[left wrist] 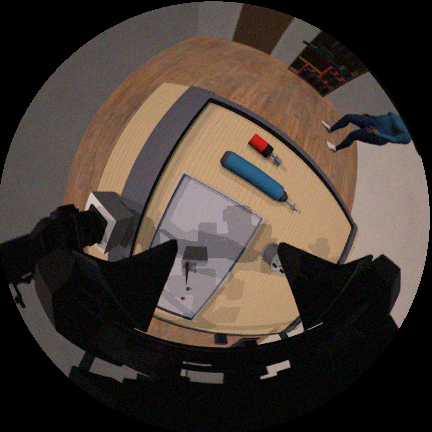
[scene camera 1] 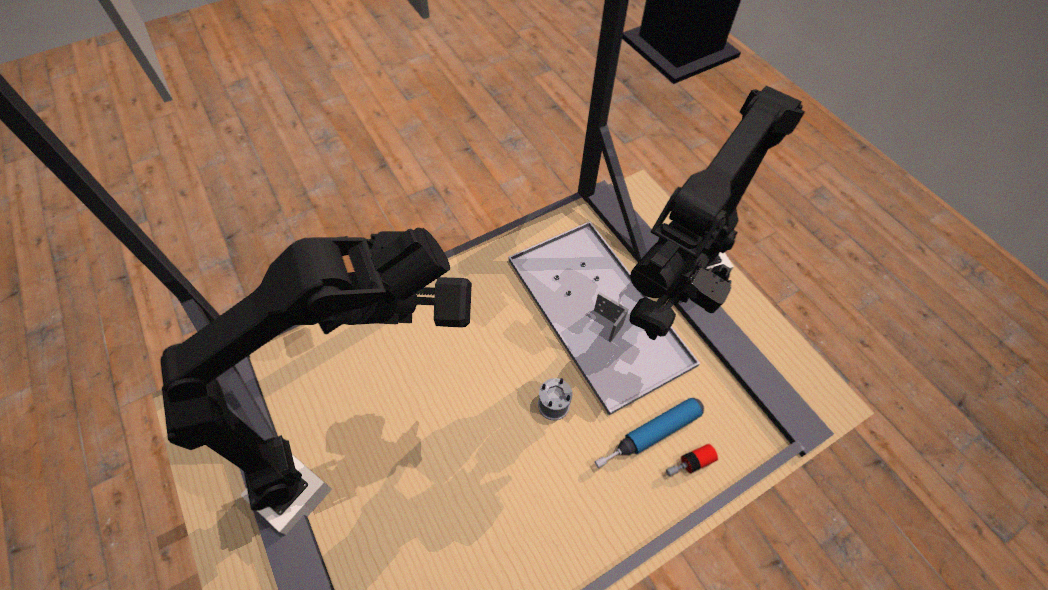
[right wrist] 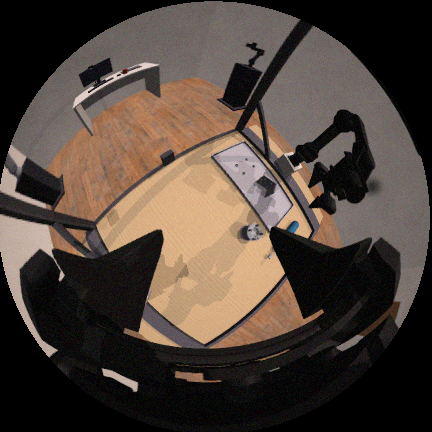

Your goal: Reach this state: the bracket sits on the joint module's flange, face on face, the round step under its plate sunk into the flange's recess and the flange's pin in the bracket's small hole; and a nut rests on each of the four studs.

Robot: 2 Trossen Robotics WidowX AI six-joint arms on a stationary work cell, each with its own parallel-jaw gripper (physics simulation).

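Places are measured from the left arm's base along level axes (x ahead, y left, z up), in centimetres.
Where they show: left gripper, fingertip midpoint: (left wrist: 229,246) (right wrist: 308,196); right gripper, fingertip midpoint: (scene camera 1: 423,300) (right wrist: 217,233); left arm's base, origin of the base link: (left wrist: 94,223) (right wrist: 293,160); right arm's base, origin of the base link: (scene camera 1: 282,488).
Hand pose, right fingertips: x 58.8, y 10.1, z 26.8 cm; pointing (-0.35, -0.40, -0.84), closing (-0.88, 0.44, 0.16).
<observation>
Things, the pixels of their top centre, and the offset from my right fingertips. "pt": a spot on its surface instead.
- grey bracket, middle of its top: (scene camera 1: 608,307) (left wrist: 192,274) (right wrist: 269,182) dz -28.5, dx -35.3, dy -4.9 cm
- tray, middle of its top: (scene camera 1: 599,306) (left wrist: 184,269) (right wrist: 258,179) dz -34.3, dx -35.7, dy -8.6 cm
- joint module, middle of its top: (scene camera 1: 556,390) (left wrist: 284,263) (right wrist: 256,231) dz -28.5, dx -19.1, dy +8.7 cm
- blue tool, surface spot: (scene camera 1: 663,426) (left wrist: 262,175) pt dz -31.9, dx -36.4, dy +20.3 cm
- shorter red tool, middle of its top: (scene camera 1: 692,460) (left wrist: 269,147) dz -32.5, dx -39.0, dy +27.6 cm
- dark frame post, surface spot: (scene camera 1: 602,95) (right wrist: 264,86) pt dz -4.3, dx -44.6, dy -38.5 cm
The grey bracket (scene camera 1: 609,313) (left wrist: 195,253) (right wrist: 266,185) stands in the tray (scene camera 1: 653,387) (left wrist: 195,200) (right wrist: 283,202), apart from the joint module. Several small nuts, one of them (scene camera 1: 568,293) (left wrist: 188,288) (right wrist: 243,173), lie loose in the tray near it. The joint module (scene camera 1: 555,399) (left wrist: 270,256) (right wrist: 252,232) stands upright beside the tray, flange up with bare studs; a left finger partly hides it in the left wrist view. My left gripper (scene camera 1: 682,304) (left wrist: 229,246) (right wrist: 308,196) is open and empty above the tray side. My right gripper (scene camera 1: 399,311) (right wrist: 217,233) is open and empty, high above the table.
A blue tool (scene camera 1: 663,426) (left wrist: 255,176) (right wrist: 294,227) and a shorter red tool (scene camera 1: 704,456) (left wrist: 259,143) lie near the module and tray. A dark frame post (scene camera 1: 602,95) (right wrist: 262,85) rises at the table's far corner.
</observation>
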